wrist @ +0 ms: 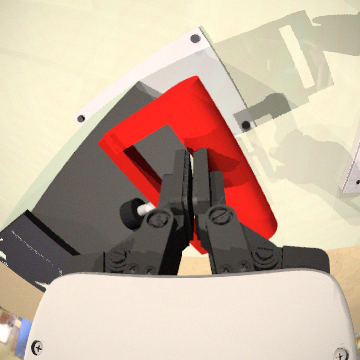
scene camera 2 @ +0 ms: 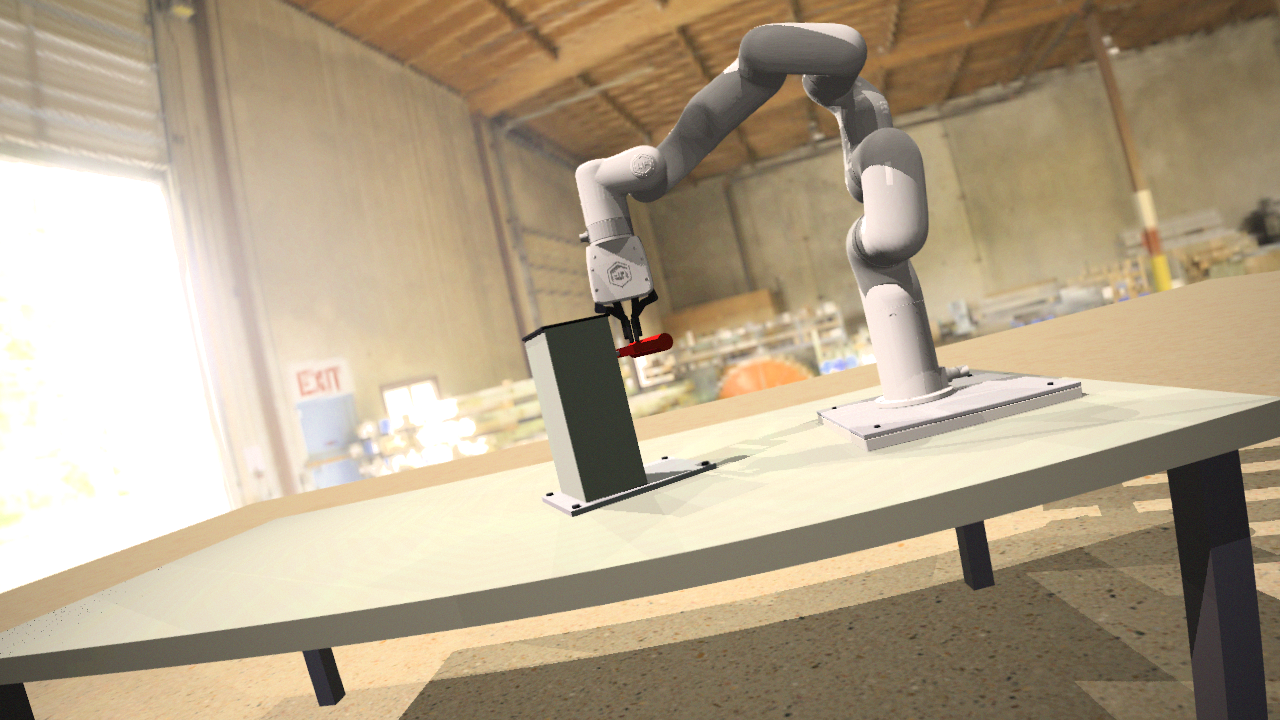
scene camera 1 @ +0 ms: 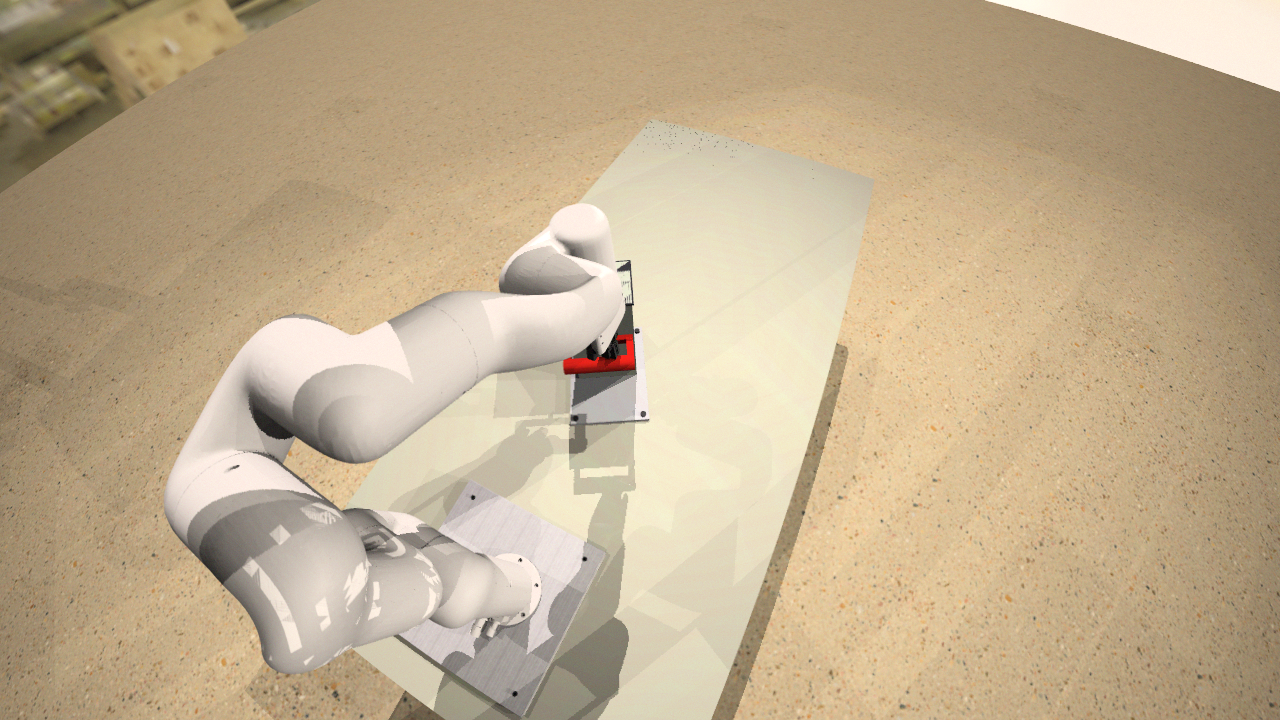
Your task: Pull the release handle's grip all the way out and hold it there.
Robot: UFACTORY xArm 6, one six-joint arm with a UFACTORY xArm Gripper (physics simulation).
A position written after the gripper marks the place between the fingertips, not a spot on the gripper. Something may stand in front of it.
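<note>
The gripper [scene camera 2: 634,342] appears in the robot's scene, and the same gripper [scene camera 1: 610,353] can be seen from elsewhere, while the wrist view also includes the gripper [wrist: 193,169]. A bolted base plate [wrist: 190,54] is visible too.
</note>
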